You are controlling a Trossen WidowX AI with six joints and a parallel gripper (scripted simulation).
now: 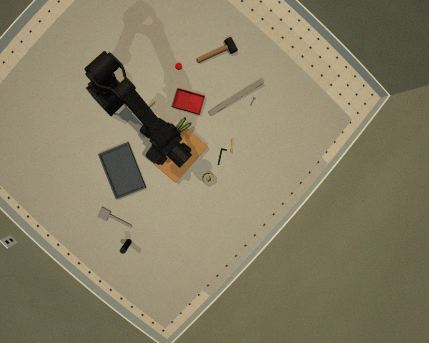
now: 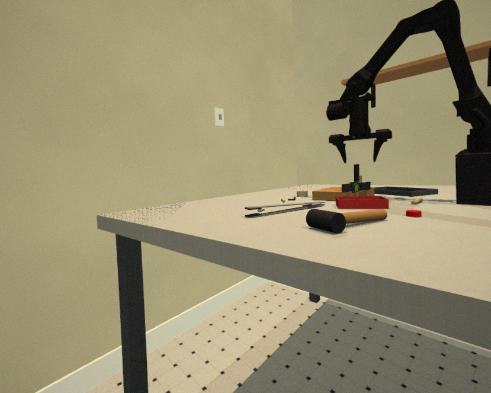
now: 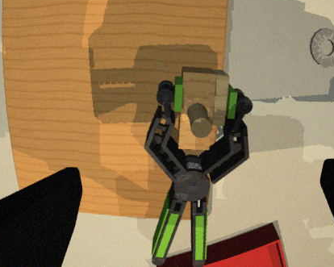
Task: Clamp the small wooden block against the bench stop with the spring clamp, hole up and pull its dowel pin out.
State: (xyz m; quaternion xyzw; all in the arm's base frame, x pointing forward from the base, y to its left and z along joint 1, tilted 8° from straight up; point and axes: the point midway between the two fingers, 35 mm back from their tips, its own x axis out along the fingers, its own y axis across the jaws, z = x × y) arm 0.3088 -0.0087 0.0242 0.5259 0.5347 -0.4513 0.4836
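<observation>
My hand is 10 cm above the dowel pin. Also, from my hand: small wooden block: 12 cm below; wooden board: 6 cm ahead, 1 cm to the right, 14 cm below; bench stop: 2 cm behind, 1 cm to the right, 12 cm below.
</observation>
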